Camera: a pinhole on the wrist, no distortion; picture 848 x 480 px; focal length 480.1 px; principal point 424.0 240.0 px. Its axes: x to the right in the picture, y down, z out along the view. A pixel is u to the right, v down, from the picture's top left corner.
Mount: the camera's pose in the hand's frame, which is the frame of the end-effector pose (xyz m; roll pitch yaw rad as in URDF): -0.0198 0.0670 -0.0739 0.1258 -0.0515 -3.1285
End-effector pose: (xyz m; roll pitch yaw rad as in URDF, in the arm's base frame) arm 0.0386 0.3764 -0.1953 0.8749 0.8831 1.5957
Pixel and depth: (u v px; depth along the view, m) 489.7 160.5 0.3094
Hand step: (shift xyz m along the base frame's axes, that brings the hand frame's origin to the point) 0.0707 0.1773 0.2060
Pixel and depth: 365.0 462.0 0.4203
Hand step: 0.3213 0.1815 0.0696
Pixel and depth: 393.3 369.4 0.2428
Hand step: 0.1097 0.1142 0.0799
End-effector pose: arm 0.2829 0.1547 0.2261 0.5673 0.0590 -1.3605
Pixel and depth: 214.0 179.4 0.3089
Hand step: 0.0352 -0.1407 0.2564
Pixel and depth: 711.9 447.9 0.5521
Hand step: -0.4215 0.2121 0.4004
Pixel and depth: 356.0 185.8 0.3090
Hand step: 0.0091 -0.0534 0.2634
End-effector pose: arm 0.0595 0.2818 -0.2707 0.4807 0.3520 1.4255
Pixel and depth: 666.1 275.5 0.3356
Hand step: 0.0419 -0.0722 0.3201
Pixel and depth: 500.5 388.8 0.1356
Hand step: -0.0071 -0.0037 0.0856
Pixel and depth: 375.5 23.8 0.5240
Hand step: -0.0996 0.2530 0.4846
